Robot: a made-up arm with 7 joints. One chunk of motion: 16 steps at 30 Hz.
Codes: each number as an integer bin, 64 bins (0 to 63) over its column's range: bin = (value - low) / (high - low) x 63, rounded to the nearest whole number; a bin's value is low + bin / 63 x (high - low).
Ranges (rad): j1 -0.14..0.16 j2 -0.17..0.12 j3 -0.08..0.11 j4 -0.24..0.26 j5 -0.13..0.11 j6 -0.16..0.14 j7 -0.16..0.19
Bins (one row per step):
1: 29 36 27 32 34 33 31
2: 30 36 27 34 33 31 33
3: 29 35 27 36 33 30 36
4: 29 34 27 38 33 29 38
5: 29 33 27 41 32 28 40
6: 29 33 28 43 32 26 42
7: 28 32 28 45 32 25 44
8: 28 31 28 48 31 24 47
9: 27 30 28 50 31 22 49
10: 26 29 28 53 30 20 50
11: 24 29 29 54 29 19 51
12: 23 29 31 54 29 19 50
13: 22 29 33 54 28 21 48
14: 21 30 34 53 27 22 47
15: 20 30 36 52 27 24 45
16: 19 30 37 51 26 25 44
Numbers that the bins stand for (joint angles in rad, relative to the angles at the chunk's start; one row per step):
1: -0.0019 -0.0043 0.0014 0.0140 -0.0005 -0.0029 0.0122
2: 0.0029 -0.0043 0.0014 0.0298 -0.0043 -0.0124 0.0233
3: -0.0019 -0.0089 0.0014 0.0457 -0.0043 -0.0171 0.0400
4: -0.0019 -0.0135 0.0014 0.0616 -0.0043 -0.0219 0.0511
5: -0.0019 -0.0181 0.0014 0.0854 -0.0081 -0.0267 0.0622
6: -0.0019 -0.0181 0.0044 0.1013 -0.0081 -0.0362 0.0733
7: -0.0067 -0.0227 0.0044 0.1171 -0.0081 -0.0410 0.0844
8: -0.0067 -0.0273 0.0044 0.1410 -0.0119 -0.0457 0.1011
9: -0.0114 -0.0319 0.0044 0.1568 -0.0119 -0.0552 0.1122
10: -0.0162 -0.0365 0.0044 0.1806 -0.0157 -0.0648 0.1178
11: -0.0257 -0.0365 0.0075 0.1886 -0.0195 -0.0695 0.1233
12: -0.0305 -0.0365 0.0135 0.1886 -0.0195 -0.0695 0.1178
13: -0.0352 -0.0365 0.0195 0.1886 -0.0233 -0.0600 0.1067
14: -0.0400 -0.0319 0.0225 0.1806 -0.0271 -0.0552 0.1011
15: -0.0448 -0.0319 0.0286 0.1727 -0.0271 -0.0457 0.0900
16: -0.0495 -0.0319 0.0316 0.1648 -0.0310 -0.0410 0.0844

